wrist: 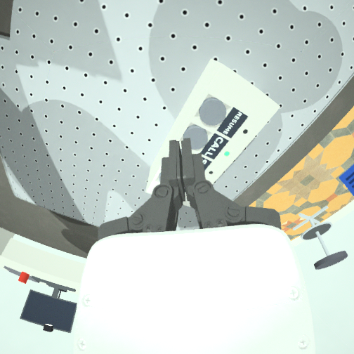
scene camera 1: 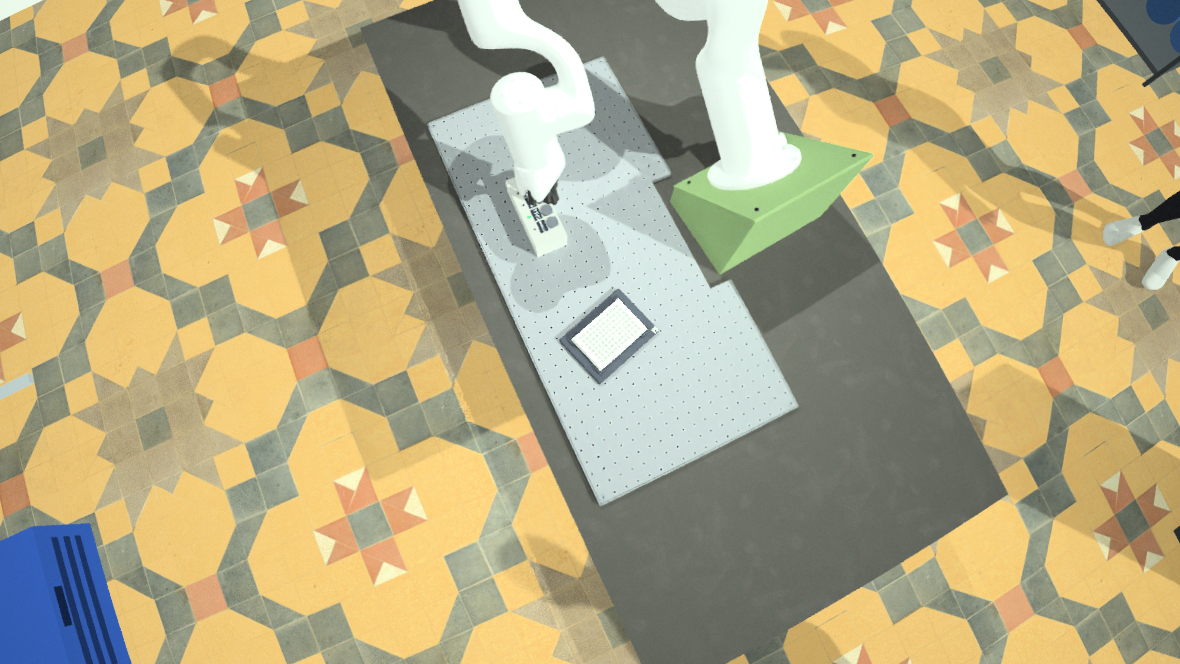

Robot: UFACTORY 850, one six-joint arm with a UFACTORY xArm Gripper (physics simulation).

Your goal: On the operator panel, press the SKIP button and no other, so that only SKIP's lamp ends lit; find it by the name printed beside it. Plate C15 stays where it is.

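The off-white operator panel has round grey buttons beside dark name labels. In the wrist view the RESUME button and CALL button show; the lamp by CALL is lit green. The lamp by RESUME and a third lamp are dark. The third label is mostly hidden by a finger; an "S" shows. SKIP's button cannot be made out. My gripper is shut and empty, over the panel beyond CALL; contact cannot be told. A white plate, its name unreadable, lies in a dark frame.
The panel and plate stand on a perforated light board on a dark mat. The arm's green base stands at the board's right side. A blue cabinet stands at the lower left.
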